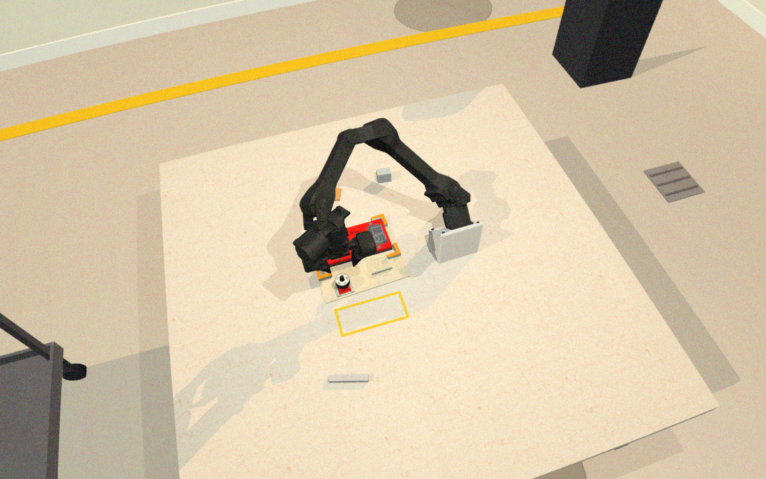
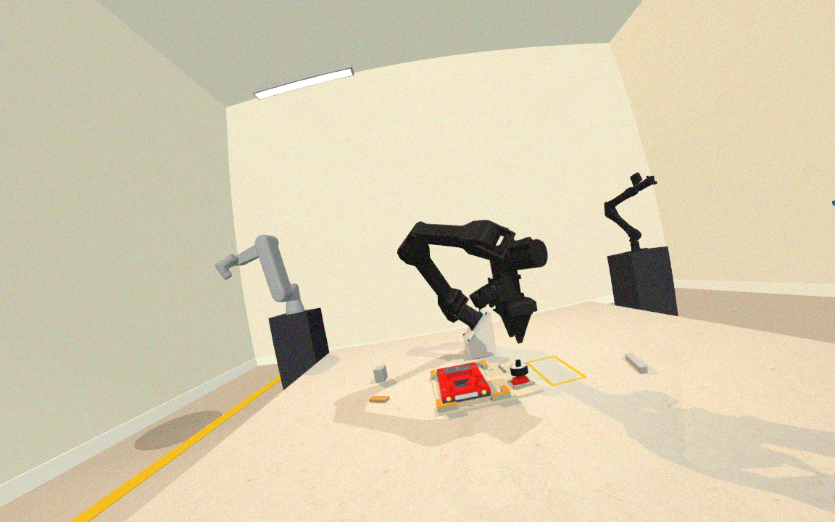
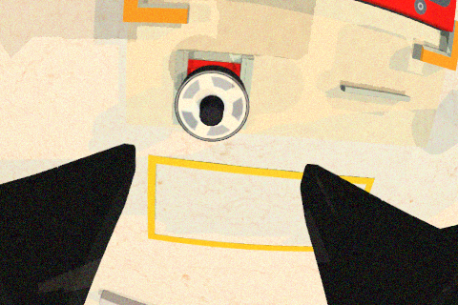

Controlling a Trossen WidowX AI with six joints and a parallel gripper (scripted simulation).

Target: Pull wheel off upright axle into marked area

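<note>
My gripper tip is now 10 cm to the left of the pale fixture board, 10 cm above it and 5 cm past it. Round my gripper tip: orange chip 34 cm to the right, 10 cm below, 5 cm behind; grey bar 26 cm to the left, 10 cm below, 6 cm ahead; grey cube 36 cm to the right, 22 cm behind, 9 cm below.
</note>
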